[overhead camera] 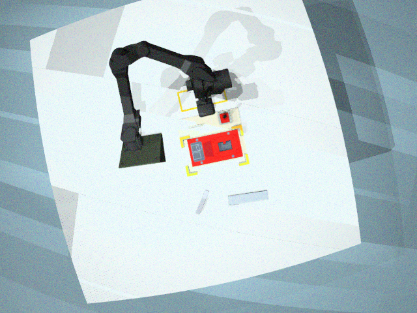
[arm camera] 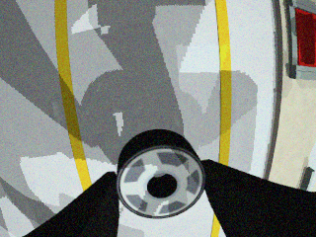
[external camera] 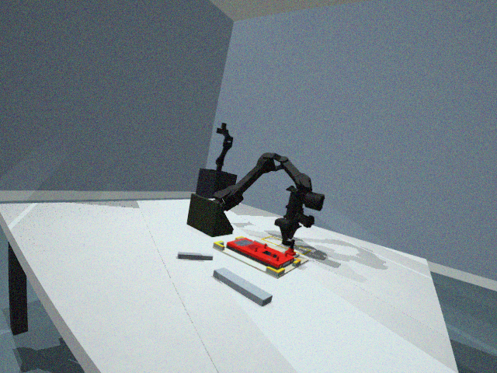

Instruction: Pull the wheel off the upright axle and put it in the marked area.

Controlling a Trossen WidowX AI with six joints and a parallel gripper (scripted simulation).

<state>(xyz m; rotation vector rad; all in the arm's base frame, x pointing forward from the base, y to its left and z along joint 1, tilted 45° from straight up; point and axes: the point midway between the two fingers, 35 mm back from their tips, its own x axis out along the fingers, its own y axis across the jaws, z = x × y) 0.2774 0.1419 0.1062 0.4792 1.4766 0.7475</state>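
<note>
Right now my gripper tip is right at the grey spoked wheel. From my gripper tip the other things lie so: upright axle: 80 mm ahead, 90 mm to the right, 20 mm above; long grey bar: 150 mm ahead, 420 mm to the right; thin grey strip: 40 mm behind, 420 mm to the right, 10 mm below.
</note>
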